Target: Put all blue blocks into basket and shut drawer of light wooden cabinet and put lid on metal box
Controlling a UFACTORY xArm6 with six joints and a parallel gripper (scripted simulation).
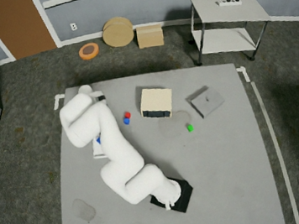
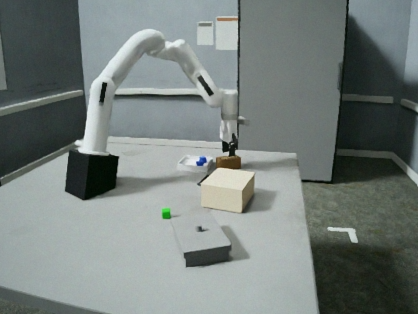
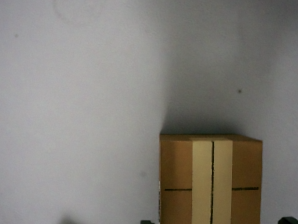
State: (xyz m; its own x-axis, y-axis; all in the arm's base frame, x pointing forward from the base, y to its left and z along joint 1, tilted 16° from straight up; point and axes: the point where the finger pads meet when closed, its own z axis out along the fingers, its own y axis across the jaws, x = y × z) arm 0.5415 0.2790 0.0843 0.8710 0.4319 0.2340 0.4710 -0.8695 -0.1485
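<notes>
The brown box is 5 cm below my hand. Also, from my hand: light wooden cabinet 1 cm ahead, 36 cm to the right, 4 cm below; then dark-rimmed drawer 35 cm to the right, 4 cm below; then white basket 16 cm behind, 1 cm to the left, 7 cm below.
</notes>
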